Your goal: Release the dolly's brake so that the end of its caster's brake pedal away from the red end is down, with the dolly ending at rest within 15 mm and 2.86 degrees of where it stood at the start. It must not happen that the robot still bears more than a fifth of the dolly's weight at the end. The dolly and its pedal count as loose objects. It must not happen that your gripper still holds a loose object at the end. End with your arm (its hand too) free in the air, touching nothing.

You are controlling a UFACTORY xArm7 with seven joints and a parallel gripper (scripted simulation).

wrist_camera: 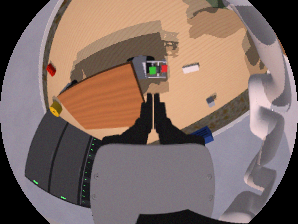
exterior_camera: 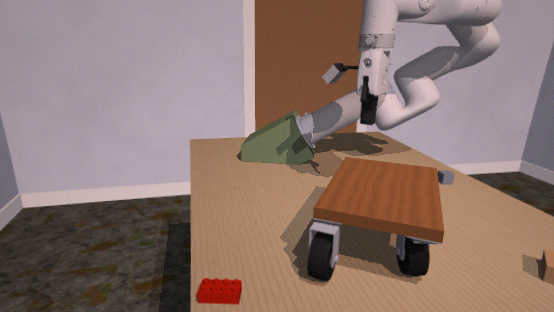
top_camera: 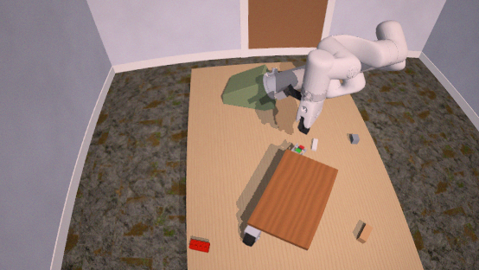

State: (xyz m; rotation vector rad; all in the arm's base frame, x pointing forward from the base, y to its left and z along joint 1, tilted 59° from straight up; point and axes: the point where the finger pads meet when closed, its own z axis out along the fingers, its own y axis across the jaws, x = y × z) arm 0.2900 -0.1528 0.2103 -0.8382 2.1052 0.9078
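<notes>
My hand is 1 cm past the caster brake pedal, 1 cm to the right of it and 14 cm above it. From my hand the other things lie so: grey cube (12 cm behind, 28 cm to the left, 21 cm below); then white block (9 cm behind, 9 cm to the left, 22 cm below); then tan block (31 cm ahead, 24 cm to the left, 21 cm below).
</notes>
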